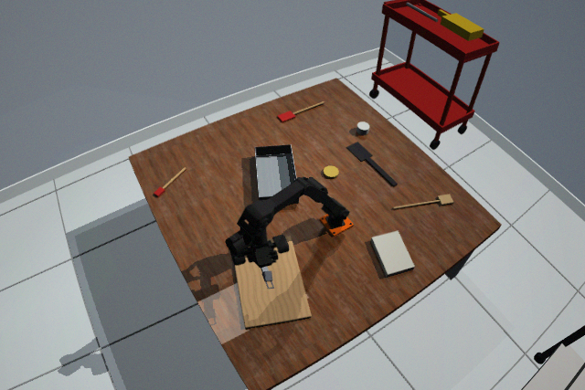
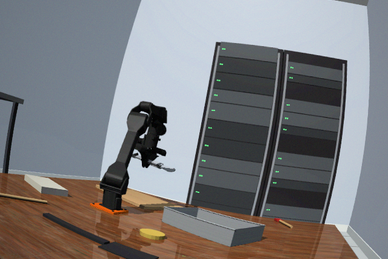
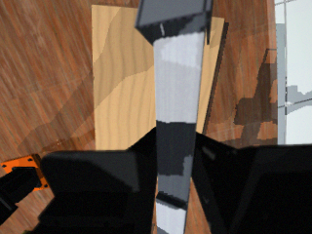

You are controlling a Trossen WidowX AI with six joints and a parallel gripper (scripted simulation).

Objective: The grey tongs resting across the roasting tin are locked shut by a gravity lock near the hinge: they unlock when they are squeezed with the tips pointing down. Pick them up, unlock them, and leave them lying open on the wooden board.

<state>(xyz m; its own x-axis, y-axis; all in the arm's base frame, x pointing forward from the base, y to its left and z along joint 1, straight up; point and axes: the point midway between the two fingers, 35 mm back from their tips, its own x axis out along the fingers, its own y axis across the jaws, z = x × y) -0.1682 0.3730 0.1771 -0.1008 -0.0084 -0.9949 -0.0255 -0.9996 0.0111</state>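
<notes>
My gripper tip is now 1 cm short of the wooden board, 3 cm to the left of it and 15 cm above it. The rest, counted from my gripper tip: pale block (6 cm behind, 52 cm to the right, 14 cm below); then yellow disc (43 cm ahead, 47 cm to the right, 15 cm below); then grey roasting tin (49 cm ahead, 22 cm to the right, 13 cm below).
</notes>
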